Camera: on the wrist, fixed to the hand. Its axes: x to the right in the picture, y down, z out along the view.
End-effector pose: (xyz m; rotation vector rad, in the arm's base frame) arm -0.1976 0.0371 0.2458 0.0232 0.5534 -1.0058
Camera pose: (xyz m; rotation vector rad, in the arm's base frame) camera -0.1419 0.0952 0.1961 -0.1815 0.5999 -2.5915
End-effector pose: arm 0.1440 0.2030 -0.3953 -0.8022 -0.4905 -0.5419
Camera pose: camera 0.2049 0.2272 -0.4635 -0.0280 -0.9423 -1.9392
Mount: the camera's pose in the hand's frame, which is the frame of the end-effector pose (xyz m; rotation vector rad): -0.0009 0.0881 -0.0345 0.1893 0.1783 -1.5591
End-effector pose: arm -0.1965 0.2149 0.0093 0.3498 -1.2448 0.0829
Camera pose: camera -0.1874 0.3087 0.0179 1.3465 -0.5208 -1.0788
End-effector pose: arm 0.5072 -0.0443 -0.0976 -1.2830 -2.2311 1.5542
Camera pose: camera 0.5758 -0.0113 -0.1538 0.4435 -1.8586 0.8315
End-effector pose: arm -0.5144 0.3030 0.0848 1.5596 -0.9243 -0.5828
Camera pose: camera -0.5086 0.3223 0.1772 2.2708 0.5975 -1.3770
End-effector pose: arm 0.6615 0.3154 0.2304 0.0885 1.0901 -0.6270
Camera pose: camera 0.6791 0.4011 0.1943 -0.6204 1.1242 -2.1371
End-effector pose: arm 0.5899 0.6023 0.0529 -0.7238 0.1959 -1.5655
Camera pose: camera 0.6445 0.5799 -0.0211 0.5442 0.5289 3.0335
